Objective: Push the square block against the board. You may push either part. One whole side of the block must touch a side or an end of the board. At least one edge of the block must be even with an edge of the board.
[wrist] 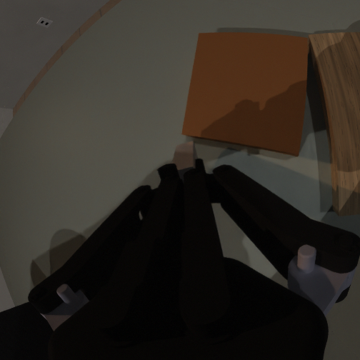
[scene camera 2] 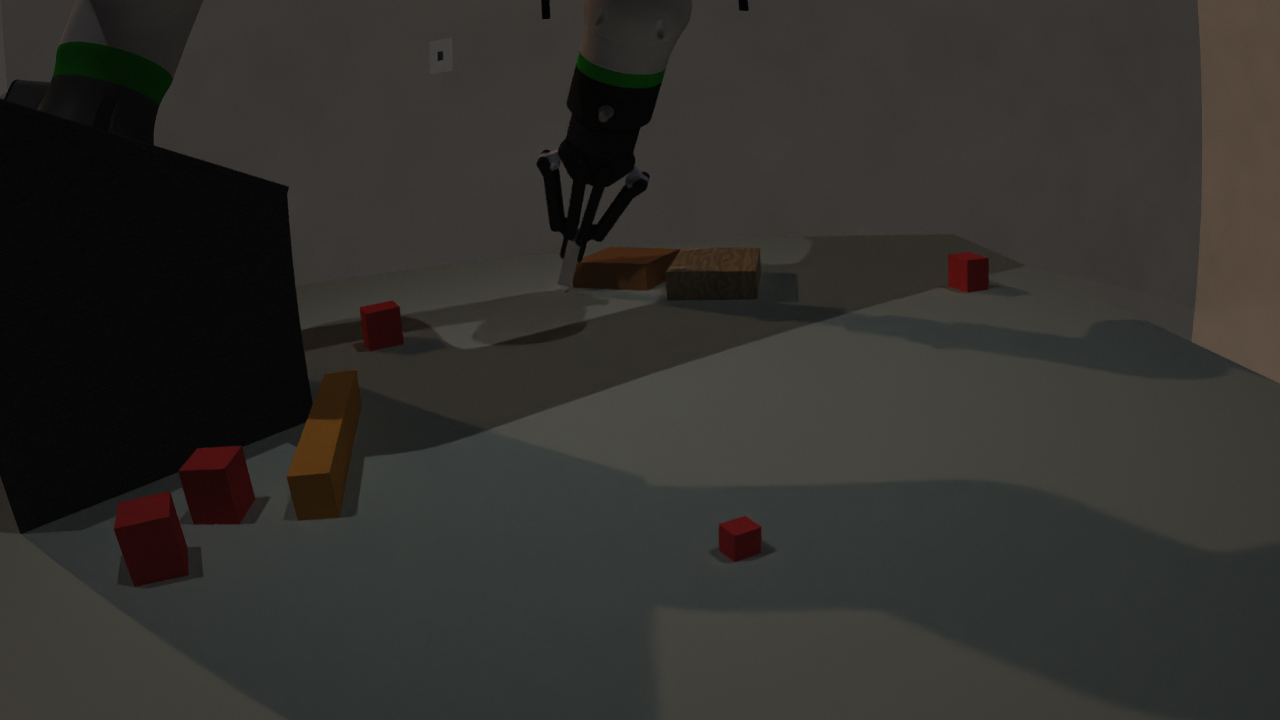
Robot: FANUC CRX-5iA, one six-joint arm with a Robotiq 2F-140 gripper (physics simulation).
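Frame: origin at the arm's base, x right, y ahead, z up, level; millimetres.
Where they show: gripper, fingertip midpoint: point(scene camera 2: 566, 278); arm's base at its link origin: point(scene camera 2: 86, 155).
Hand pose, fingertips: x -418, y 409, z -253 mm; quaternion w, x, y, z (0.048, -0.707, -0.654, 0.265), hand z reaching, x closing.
Things, the pixels of their centre, and the offset from my fingertips.
- orange square block at the middle of its body: point(scene camera 2: 627, 267) dz +1, dx -41, dy +72 mm
- brown wood-grained board at the middle of its body: point(scene camera 2: 717, 271) dz +1, dx +13, dy +177 mm
- red cube at the middle of its body: point(scene camera 2: 381, 325) dz +5, dx +181, dy -185 mm
- orange bar at the middle of its body: point(scene camera 2: 329, 435) dz +1, dx +485, dy -138 mm
The orange square block point(scene camera 2: 617, 268) point(wrist: 247, 90) lies flat on the table. The brown wood-grained board point(scene camera 2: 713, 274) point(wrist: 342, 120) lies flat to its right. In the wrist view the block's far right corner is at or very near the board's far left corner, and a narrow wedge-shaped gap widens between them toward the near end. Their far edges look nearly even there. My gripper point(scene camera 2: 567, 284) point(wrist: 188, 156) is shut and empty, with its tips low, beside the block's near left corner in the wrist view. Whether the tips touch the block is not clear.
A red cube point(scene camera 2: 382, 325) lies left of the gripper and another point(scene camera 2: 968, 272) far right. More red cubes point(scene camera 2: 217, 484) point(scene camera 2: 152, 539) point(scene camera 2: 740, 539) and an orange bar point(scene camera 2: 326, 445) lie nearer the camera. A large black box point(scene camera 2: 152, 313) stands at left.
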